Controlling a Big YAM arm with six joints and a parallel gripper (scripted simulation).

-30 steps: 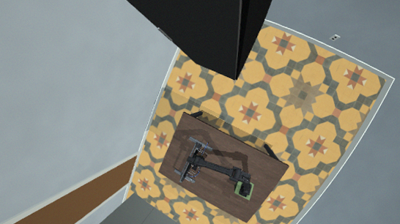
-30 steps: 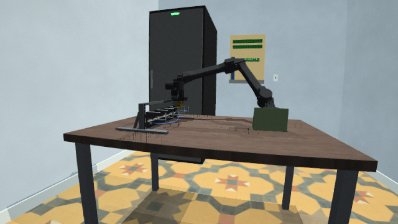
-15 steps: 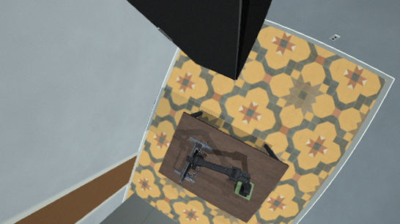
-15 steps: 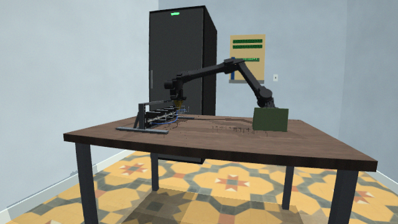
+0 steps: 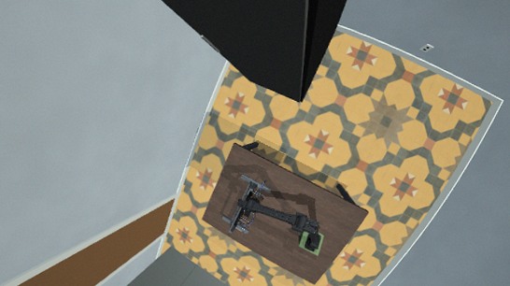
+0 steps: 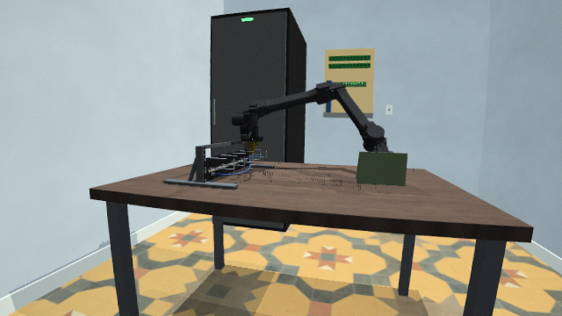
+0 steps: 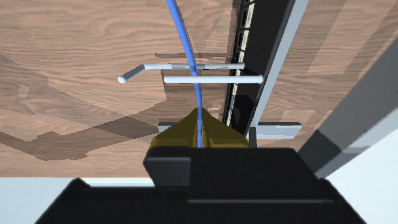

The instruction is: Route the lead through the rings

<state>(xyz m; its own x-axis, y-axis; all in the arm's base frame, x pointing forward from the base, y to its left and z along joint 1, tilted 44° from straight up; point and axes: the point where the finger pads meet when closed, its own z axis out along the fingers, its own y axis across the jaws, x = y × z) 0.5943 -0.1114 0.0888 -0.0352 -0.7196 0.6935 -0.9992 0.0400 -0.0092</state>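
My gripper is now 7 cm short of the rack, 15 cm to the right of it and 1 cm above it.
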